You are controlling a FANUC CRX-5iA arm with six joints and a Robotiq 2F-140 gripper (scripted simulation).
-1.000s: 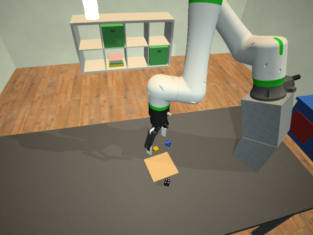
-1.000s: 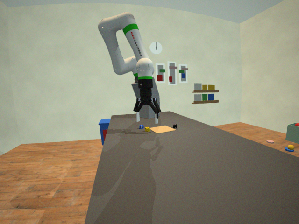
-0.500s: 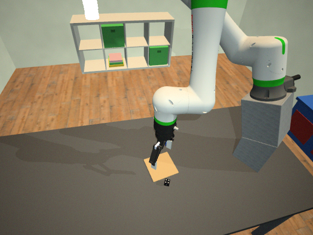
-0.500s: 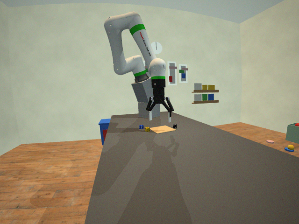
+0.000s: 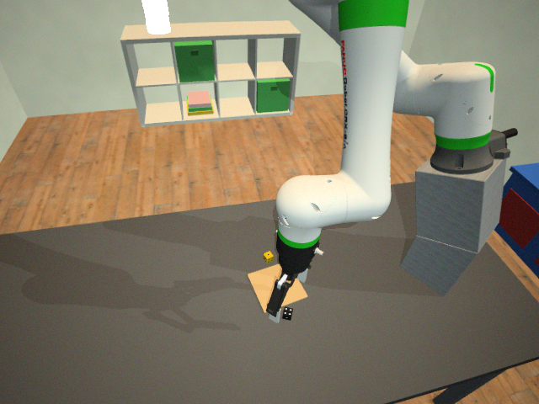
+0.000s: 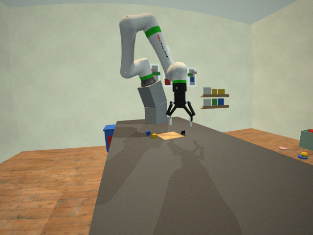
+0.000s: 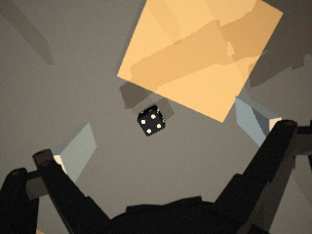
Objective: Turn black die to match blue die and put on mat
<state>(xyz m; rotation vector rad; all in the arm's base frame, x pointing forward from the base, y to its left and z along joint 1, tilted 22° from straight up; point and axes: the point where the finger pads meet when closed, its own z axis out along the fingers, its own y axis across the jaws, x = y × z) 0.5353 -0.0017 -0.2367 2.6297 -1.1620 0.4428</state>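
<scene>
Right now my hand is 20 mm to the right of the black die and 60 mm above it. Also, from my hand: blue die (80 mm behind, 210 mm to the right, 60 mm below); then yellow die (180 mm to the right, 60 mm below); then tan mat (80 mm to the right, 70 mm below).
</scene>
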